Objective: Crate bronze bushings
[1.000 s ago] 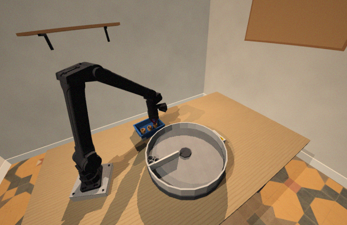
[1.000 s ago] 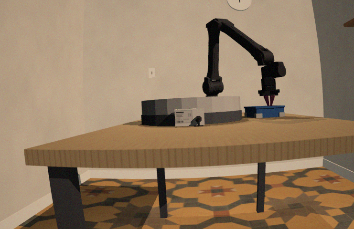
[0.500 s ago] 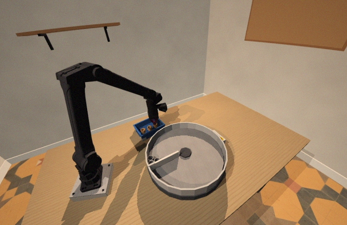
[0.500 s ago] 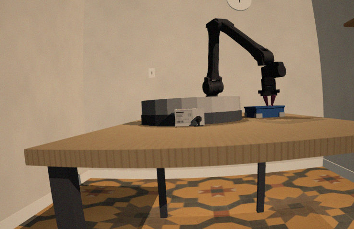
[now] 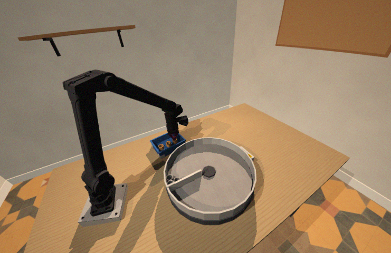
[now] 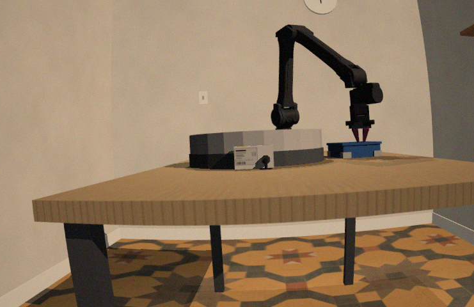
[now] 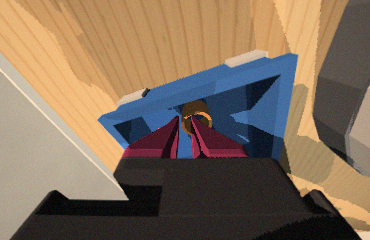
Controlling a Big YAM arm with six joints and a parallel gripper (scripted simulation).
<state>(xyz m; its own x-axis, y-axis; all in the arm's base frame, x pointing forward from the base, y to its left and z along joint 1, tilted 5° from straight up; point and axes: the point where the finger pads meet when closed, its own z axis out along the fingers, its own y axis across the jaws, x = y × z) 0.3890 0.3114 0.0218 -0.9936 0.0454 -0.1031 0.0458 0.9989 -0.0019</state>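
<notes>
My gripper is now 5 cm past the blue crate, 3 cm to the left of it and 1 cm above it. Also, from my hand: grey turning table: 35 cm to the right, 10 cm ahead, 2 cm above.
</notes>
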